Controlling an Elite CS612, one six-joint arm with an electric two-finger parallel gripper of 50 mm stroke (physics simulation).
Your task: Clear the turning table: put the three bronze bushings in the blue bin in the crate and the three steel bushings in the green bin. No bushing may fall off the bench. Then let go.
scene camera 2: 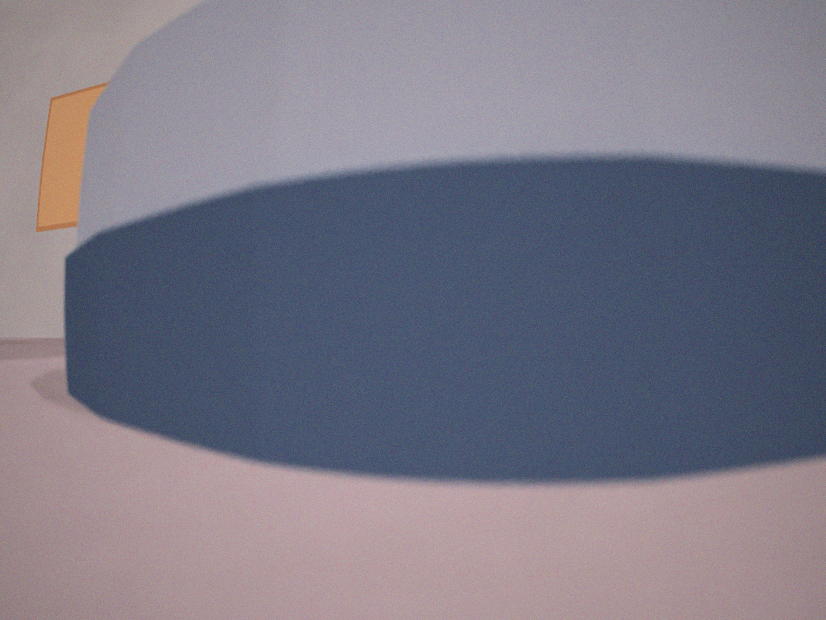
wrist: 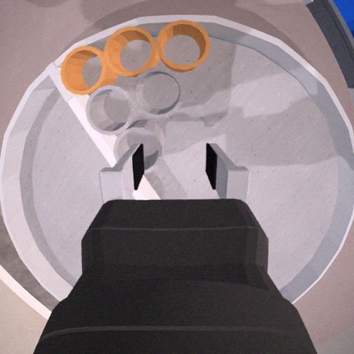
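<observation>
In the wrist view three bronze bushings (wrist: 72,72) (wrist: 116,52) (wrist: 199,35) stand in a row near the far rim of the turning table (wrist: 12,190). Three steel bushings (wrist: 95,112) (wrist: 142,85) (wrist: 122,142) stand closer to my gripper (wrist: 174,157). The gripper is open and empty, above the table; its left finger overlaps the nearest steel bushing in the picture. Part of the blue bin (wrist: 346,12) shows at the top right corner. The green bin does not show. In scene camera 2 bushings, bins and gripper do not show.
A straight pale bar (wrist: 77,102) crosses the turning table beside the bushings. The dark crate wall (wrist: 327,30) runs along the upper right. In scene camera 2 a large dark blue and pale grey body (scene camera 2: 433,320) blocks most of the view; an orange panel (scene camera 2: 63,160) is behind it.
</observation>
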